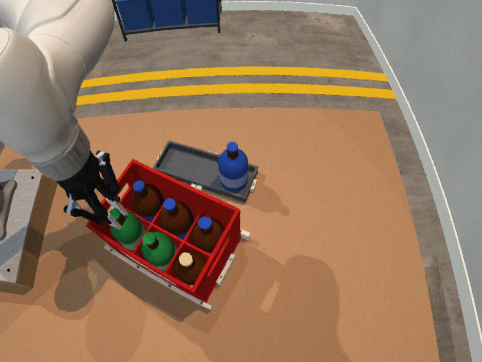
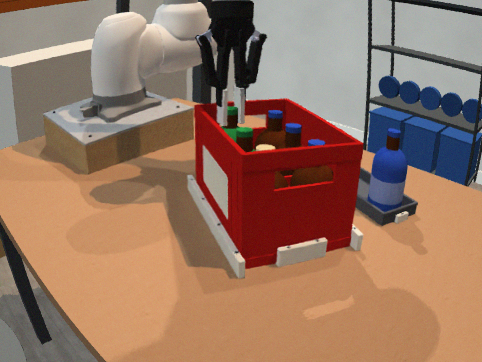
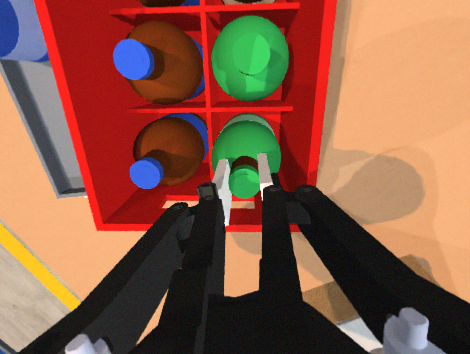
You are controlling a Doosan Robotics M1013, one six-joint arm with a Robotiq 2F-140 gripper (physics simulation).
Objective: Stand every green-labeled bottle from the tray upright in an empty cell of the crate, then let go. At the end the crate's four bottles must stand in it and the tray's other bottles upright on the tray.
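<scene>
My gripper is shut on the neck of a green bottle with a green cap. This bottle is upright inside the corner cell of the red crate; whether its base touches the crate floor is hidden. A second green bottle stands in the adjoining cell. A blue bottle stands upright at one end of the grey tray.
Three blue-capped brown bottles, the nearest one beside the held bottle, fill the crate's other row. A cream-capped brown bottle stands in the far cell of the green bottles' row. Thin red dividers and high crate walls surround the fingers.
</scene>
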